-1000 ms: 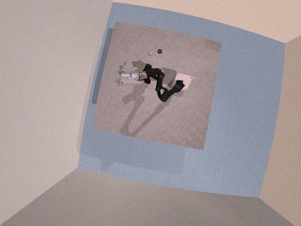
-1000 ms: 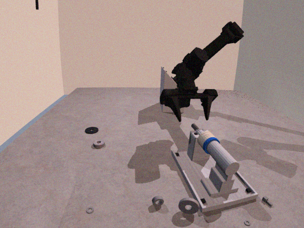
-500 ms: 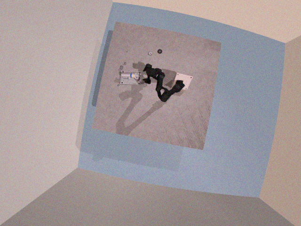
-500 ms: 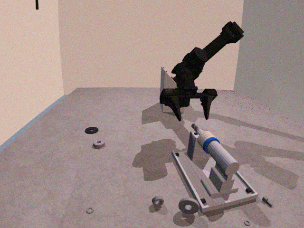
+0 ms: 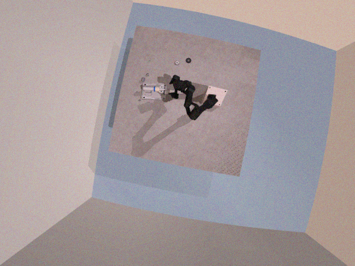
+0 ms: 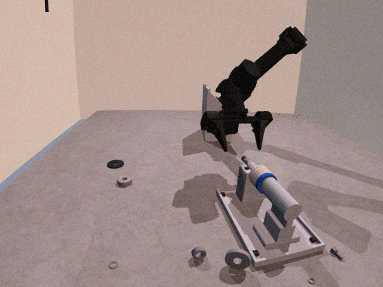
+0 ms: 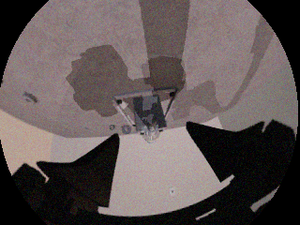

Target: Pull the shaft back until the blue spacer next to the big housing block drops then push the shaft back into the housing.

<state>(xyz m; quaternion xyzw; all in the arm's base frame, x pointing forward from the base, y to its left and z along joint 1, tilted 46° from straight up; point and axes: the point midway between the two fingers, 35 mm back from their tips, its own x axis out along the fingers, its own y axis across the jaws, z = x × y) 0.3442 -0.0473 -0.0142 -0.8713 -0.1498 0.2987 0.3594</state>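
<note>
Right now my gripper tip is 90 mm short of the thin shaft, 10 mm to the right of it and 20 mm above it. Also, from my gripper tip: grey ring 30 mm behind, 300 mm to the right, 90 mm below; then bolt 280 mm ahead, 110 mm to the left, 90 mm below; then cream spacer 110 mm ahead, 10 mm to the left, 20 mm below.
</note>
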